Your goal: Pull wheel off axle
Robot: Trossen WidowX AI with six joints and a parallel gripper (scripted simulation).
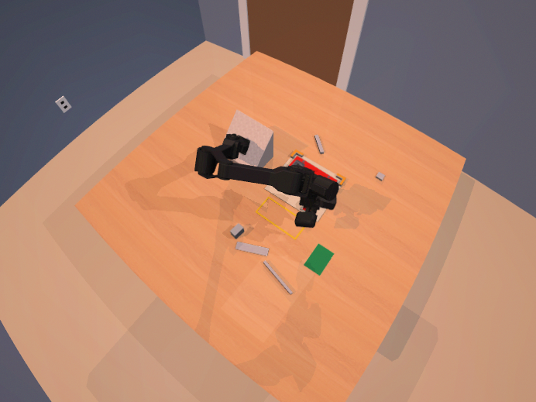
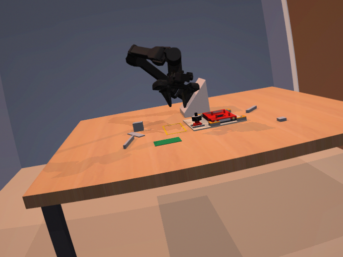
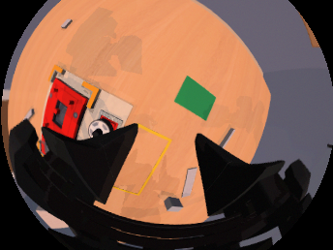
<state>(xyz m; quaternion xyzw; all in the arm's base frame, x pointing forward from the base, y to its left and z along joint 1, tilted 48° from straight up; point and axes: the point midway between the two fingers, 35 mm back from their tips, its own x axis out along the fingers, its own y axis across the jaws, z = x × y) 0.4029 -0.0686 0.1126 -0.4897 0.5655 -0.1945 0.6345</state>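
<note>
Now: gripper tip 5 cm past the black wheel, 8 cm to the right of it and 7 cm above it. From my gripper tip the other things lie so: green tile (9 cm ahead, 7 cm to the right, 11 cm below); then upright axle (5 cm behind, 8 cm to the left, 7 cm below); then beige baseplate (11 cm behind, 18 cm to the left, 10 cm below).
</note>
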